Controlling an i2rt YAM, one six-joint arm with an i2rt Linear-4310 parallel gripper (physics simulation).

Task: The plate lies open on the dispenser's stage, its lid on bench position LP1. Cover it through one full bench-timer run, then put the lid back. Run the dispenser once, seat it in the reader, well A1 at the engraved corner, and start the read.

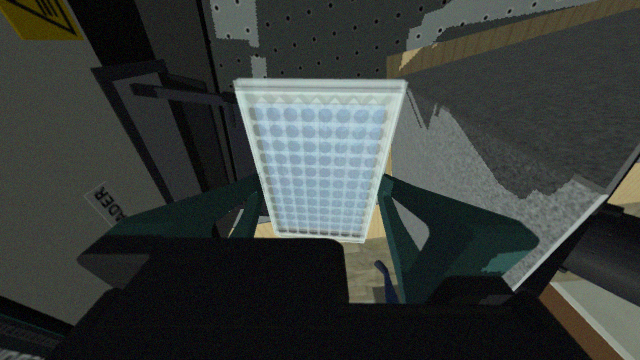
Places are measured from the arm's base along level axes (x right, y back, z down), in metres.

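Pixels of known places: gripper, between the fingertips: (320,180); arm's base, origin of its link: (558,228).
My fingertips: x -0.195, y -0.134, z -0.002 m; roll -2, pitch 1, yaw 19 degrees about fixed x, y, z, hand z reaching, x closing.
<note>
Ahead of a thing's pixels: the offset from my fingertips to its top centre. "*": to the spot under its first point. Level surfaces: height alone.
The plate @[dx -0.001, dy +0.000, dz -0.015 m] (320,132), clear-walled with rows of bluish round wells, is held between the two dark green fingers of my gripper (320,180), which is shut on its long sides. The plate is off the bench. I cannot tell whether the lid is on it, or which corner is A1. The grey housing of the reader @[* dx -0.115, dy -0.086, dz -0.009 m] (55,125) fills the left side, with a partly hidden name label. Beside it a dark carrier frame @[* dx -0.272, dy -0.055, dz +0.172 m] (142,132) with a thin arm shows left of the plate, partly hidden by the plate and left finger. The dispenser and LP1 cannot be made out.
The perforated bench @[dz +0.178 m] (300,42) runs behind the plate. A wooden strip @[* dx +0.212, dy -0.018, dz +0.178 m] (480,37) borders a dark grey surface (525,95) at right. A black cylinder (607,250) is at far right. A yellow warning label @[* dx -0.095, dy -0.123, dz +0.015 m] (45,20) is at top left. A blue object (388,285) shows below.
</note>
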